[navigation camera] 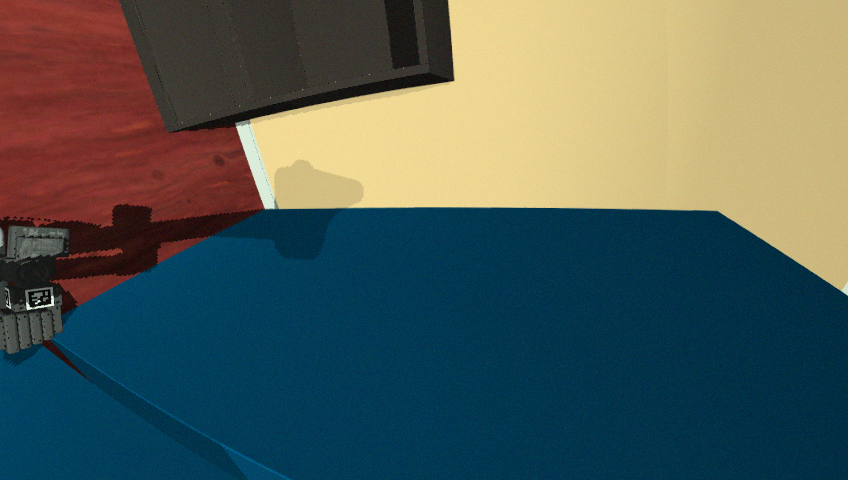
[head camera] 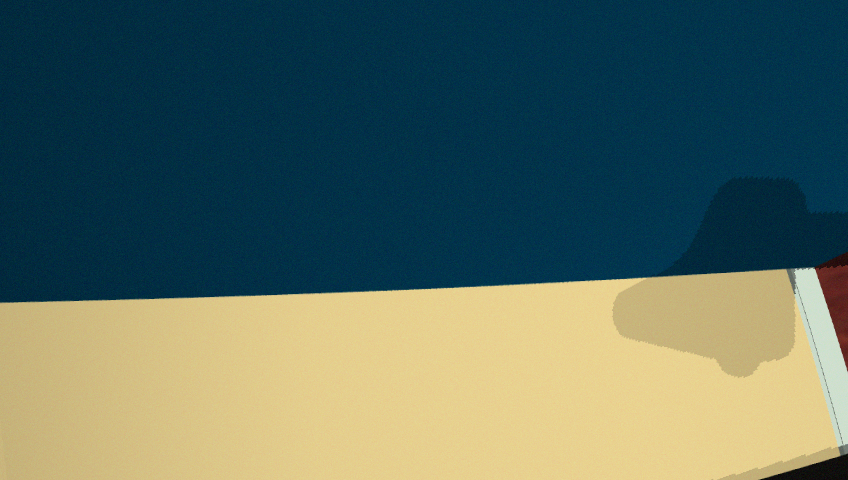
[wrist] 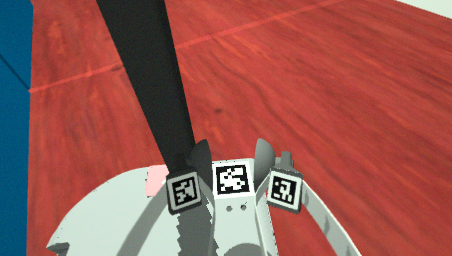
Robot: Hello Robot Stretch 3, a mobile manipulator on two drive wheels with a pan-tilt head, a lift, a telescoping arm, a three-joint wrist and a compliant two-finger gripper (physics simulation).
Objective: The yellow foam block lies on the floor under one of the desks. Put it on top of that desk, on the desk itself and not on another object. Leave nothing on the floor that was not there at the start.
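Places are measured from the robot's base along level axes (x back, y right, z up), in metres.
Pixels of known places: gripper, fingertip midpoint: [wrist: 232,156].
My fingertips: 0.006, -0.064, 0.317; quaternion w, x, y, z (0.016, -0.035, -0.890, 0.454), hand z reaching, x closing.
Behind a point stands the place of what it marks, as x, y, z.
The yellow foam block does not show in these views. No surface here can be made out for certain as a desk. My gripper [wrist: 232,156] {0.006, -0.064, 0.317} is open in the wrist view, its two dark fingertips apart with no object between them, above my own pale base [wrist: 110,215] {0.176, -0.091, 0.160}. In the navigation view, part of my arm and wrist [navigation camera: 35,267] {0.012, 0.147, 0.567} shows at the left edge; the fingers cannot be made out there.
A large blue surface [head camera: 357,148] {0.061, 0.638, 1.203} [navigation camera: 476,356] {0.147, 0.455, 1.199} [wrist: 12,115] {0.560, -0.427, 0.066} adjoins the red wood floor [navigation camera: 89,118] {-0.391, 0.366, 0.000} [wrist: 300,100] {-0.242, -0.465, 0.000}. A cream wall [head camera: 357,368] {-0.265, 1.025, 1.140} [navigation camera: 565,118] {-0.416, 0.954, 1.399} stands beyond. A dark shelf unit [navigation camera: 440,35] {-0.561, 0.683, 1.060} stands against it. My black mast [wrist: 150,75] {0.066, -0.116, 0.366} rises in the wrist view.
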